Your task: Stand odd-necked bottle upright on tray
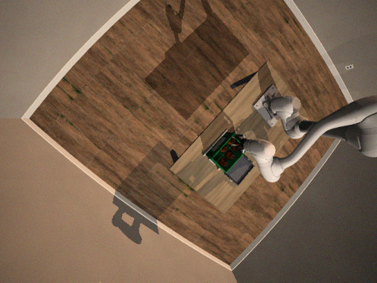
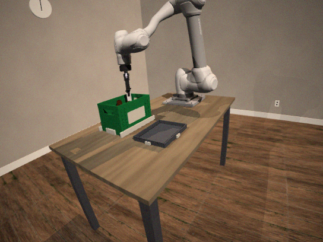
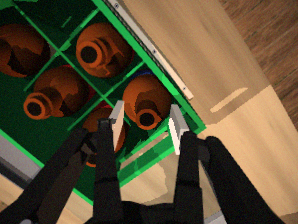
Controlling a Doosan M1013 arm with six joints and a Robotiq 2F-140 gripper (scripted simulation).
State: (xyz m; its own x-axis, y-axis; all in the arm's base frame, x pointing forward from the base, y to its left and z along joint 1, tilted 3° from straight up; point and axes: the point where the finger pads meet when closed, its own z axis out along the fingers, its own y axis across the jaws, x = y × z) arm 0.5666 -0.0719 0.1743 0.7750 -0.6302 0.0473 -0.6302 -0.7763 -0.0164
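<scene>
My gripper is now 9 cm short of the green crate, 5 cm to the right of it and 9 cm above it. Round my hand: dark grey tray 7 cm ahead, 33 cm to the left, 16 cm below.
</scene>
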